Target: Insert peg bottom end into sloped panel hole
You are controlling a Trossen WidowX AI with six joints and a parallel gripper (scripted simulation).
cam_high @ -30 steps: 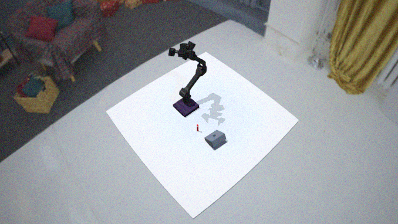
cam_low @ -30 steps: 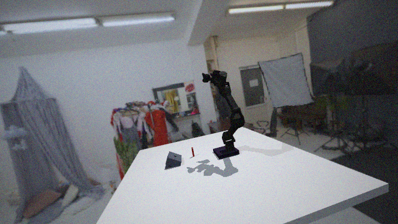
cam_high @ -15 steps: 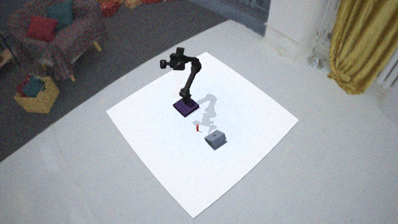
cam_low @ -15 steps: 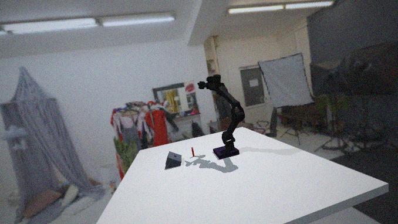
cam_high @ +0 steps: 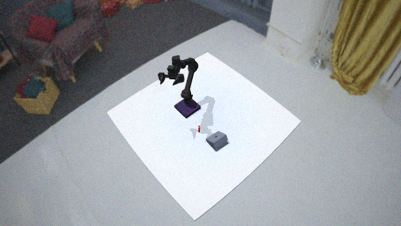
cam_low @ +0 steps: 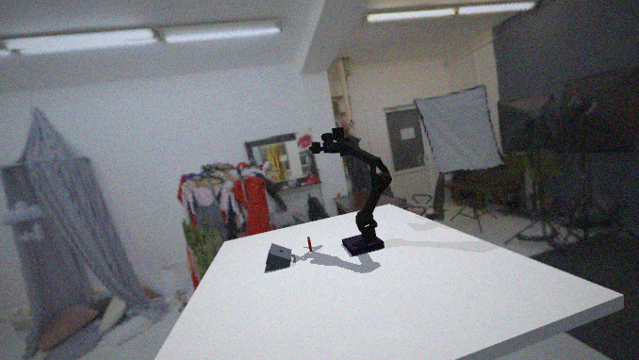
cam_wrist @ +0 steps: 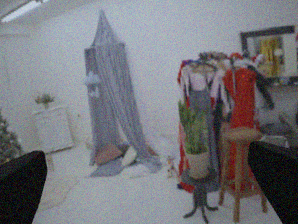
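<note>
Right now the red peg is 110 mm ahead of my gripper tip, 180 mm to the left of it and 480 mm below it. Also, from my gripper tip: sloped panel: 270 mm ahead, 250 mm to the left, 510 mm below.
</note>
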